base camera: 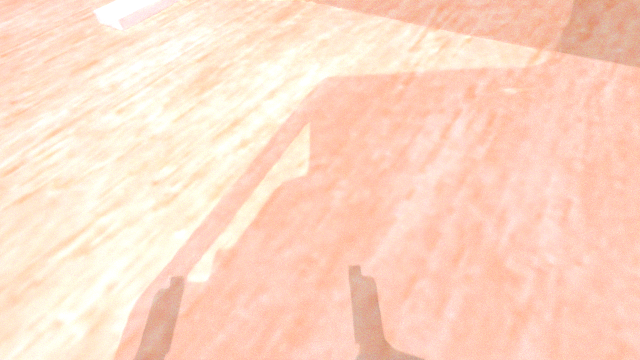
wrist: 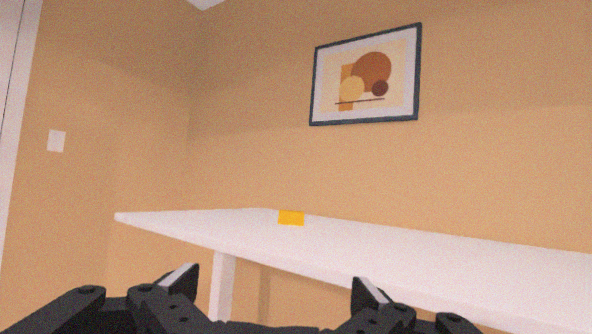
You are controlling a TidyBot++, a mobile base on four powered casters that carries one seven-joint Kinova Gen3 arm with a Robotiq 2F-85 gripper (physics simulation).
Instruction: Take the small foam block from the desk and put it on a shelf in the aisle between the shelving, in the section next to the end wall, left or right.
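Frame: origin at the arm's base, x left, y back, z up, level; millimetres.
Where they show: gripper, fingertip midpoint: [wrist: 275, 287].
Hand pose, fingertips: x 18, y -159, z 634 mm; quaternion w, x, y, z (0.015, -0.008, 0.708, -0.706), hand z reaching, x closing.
Things, the pixels of their top centre, and the offset from my fingertips. "*": a spot on its surface instead. Level surfaces: height alone.
- small yellow foam block at its top centre: [wrist: 291, 211] dx -11, dy -831, dz -35 mm
- white desk at its surface level: dz -80 mm
- desk leg at a spot on its surface: [wrist: 221, 287] * dx +242, dy -946, dz -370 mm
- light switch at its top centre: [wrist: 57, 130] dx +1281, dy -1268, dz +247 mm
- wooden floor at its surface level: dz -1030 mm
- white piece at a spot on its surface: [base camera: 135, 12] * dx +379, dy -703, dz -1009 mm
A small yellow foam block [wrist: 291, 218] lies on the white desk [wrist: 400, 260] in the wrist view, towards the desk's far edge and nearer its left end. My gripper [wrist: 275, 287] is open and empty at the bottom of the wrist view. Its fingers stand wide apart in front of the near side of the desk, and the block appears beyond them, between their directions and a little right of the middle. The shelving and its aisle do not show in either view.
A desk leg [wrist: 221, 287] stands below the left part of the desk. A framed picture [wrist: 365, 75] hangs on the wall behind. A light switch [wrist: 56, 140] is on the left wall. The base view shows wooden floor [base camera: 450, 200] with shadows, and a white piece [base camera: 135, 12] at top left.
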